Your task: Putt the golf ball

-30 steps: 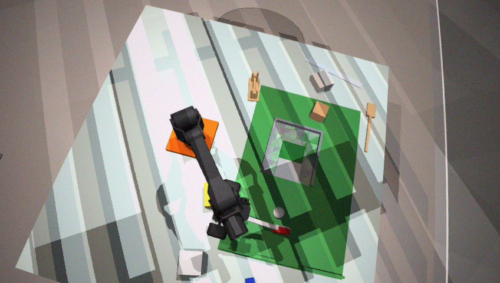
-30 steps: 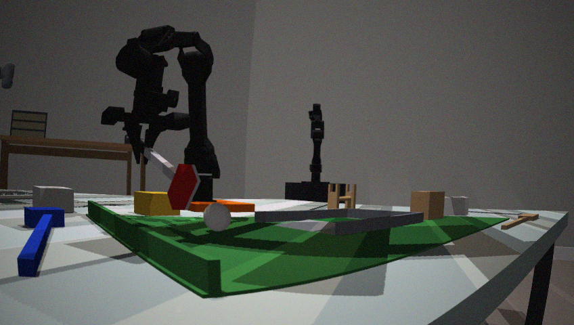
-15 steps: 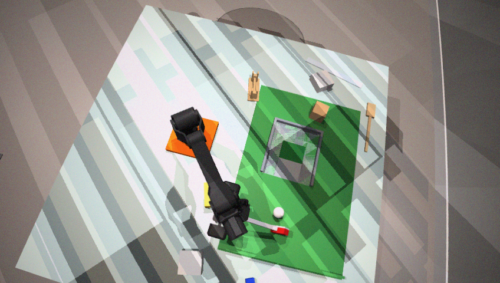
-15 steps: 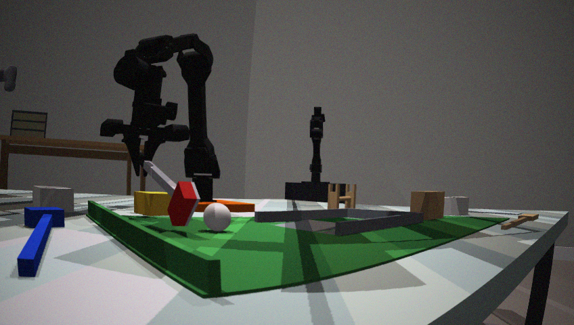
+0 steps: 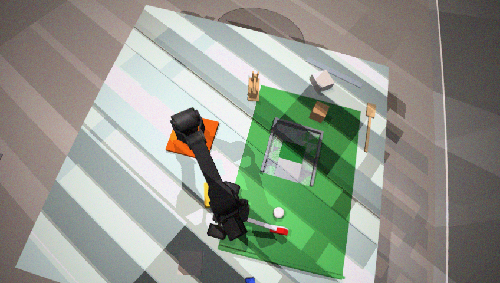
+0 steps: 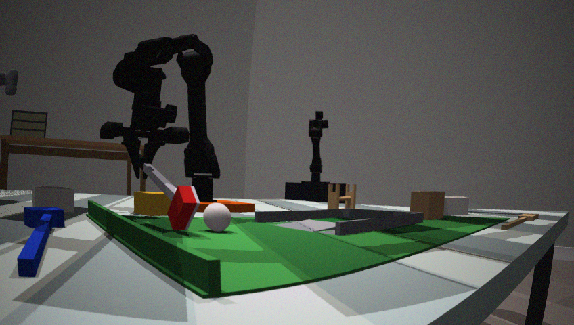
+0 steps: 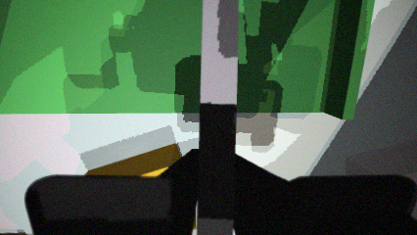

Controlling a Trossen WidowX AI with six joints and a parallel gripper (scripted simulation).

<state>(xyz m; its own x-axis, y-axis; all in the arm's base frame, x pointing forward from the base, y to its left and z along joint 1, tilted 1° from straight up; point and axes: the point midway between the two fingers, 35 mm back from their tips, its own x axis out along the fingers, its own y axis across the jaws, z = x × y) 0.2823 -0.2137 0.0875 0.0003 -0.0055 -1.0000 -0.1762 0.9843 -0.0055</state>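
The yellow block is 7 cm behind my gripper tip, 5 cm to the left of it and 5 cm below it. Round my gripper tip: blue putter 31 cm ahead, 17 cm to the right, 6 cm below; then white golf ball 18 cm ahead, 10 cm to the left, 5 cm below; then red putter 10 cm ahead, 2 cm to the left.
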